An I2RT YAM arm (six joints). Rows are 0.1 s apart.
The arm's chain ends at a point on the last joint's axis. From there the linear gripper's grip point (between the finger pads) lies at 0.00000 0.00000 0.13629 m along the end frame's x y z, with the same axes.
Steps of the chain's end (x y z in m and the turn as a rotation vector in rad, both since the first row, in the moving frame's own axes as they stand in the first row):
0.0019, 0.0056, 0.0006, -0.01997, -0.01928, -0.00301
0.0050, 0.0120, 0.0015, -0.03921, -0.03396, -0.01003
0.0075, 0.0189, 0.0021, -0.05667, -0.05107, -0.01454
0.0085, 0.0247, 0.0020, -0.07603, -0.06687, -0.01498
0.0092, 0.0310, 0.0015, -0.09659, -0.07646, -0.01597
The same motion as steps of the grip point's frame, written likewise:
-0.0007, 0.0083, 0.0005, -0.01997, -0.01928, -0.00301
0.0004, 0.0174, 0.0013, -0.03921, -0.03396, -0.01003
0.0006, 0.0267, 0.0017, -0.05667, -0.05107, -0.01454
-0.0005, 0.0351, 0.0013, -0.07603, -0.06687, -0.01498
-0.0011, 0.0442, 0.0005, -0.09659, -0.07646, -0.01597

